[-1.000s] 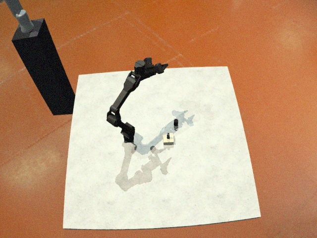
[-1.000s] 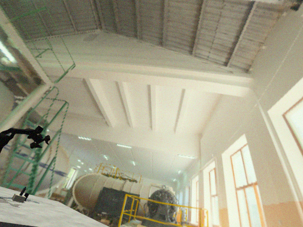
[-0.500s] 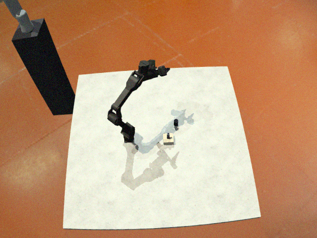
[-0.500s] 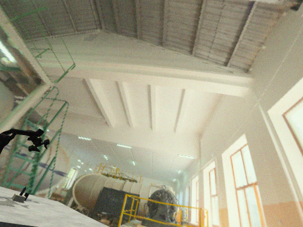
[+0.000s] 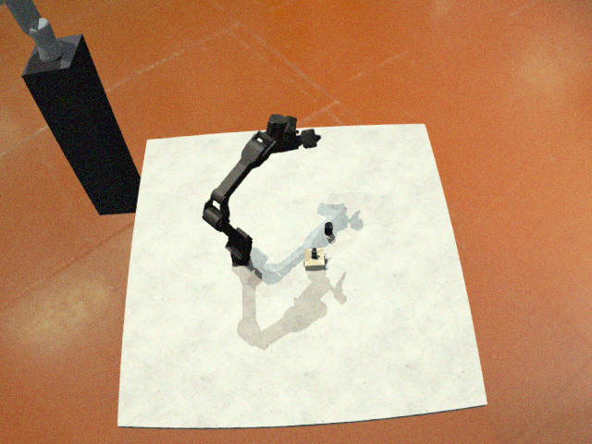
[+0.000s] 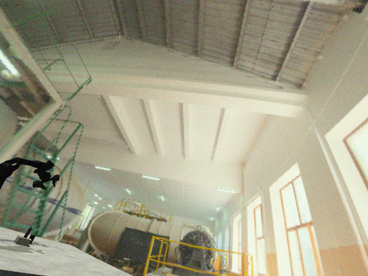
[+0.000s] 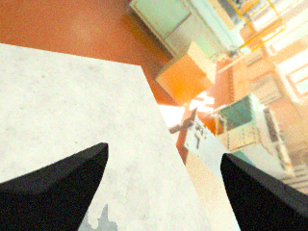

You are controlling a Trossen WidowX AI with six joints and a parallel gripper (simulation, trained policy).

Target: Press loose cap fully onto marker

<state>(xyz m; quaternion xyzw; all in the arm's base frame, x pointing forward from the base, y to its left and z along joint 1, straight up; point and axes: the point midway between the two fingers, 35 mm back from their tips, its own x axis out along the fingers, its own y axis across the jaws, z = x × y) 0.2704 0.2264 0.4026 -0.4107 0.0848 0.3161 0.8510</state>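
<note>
The dark cap is 36 cm below my gripper tip, 15 cm to the right of it and 5 cm ahead of it. The rest, counted from my gripper tip: holder block (37 cm below, 27 cm to the right, 2 cm behind).
</note>
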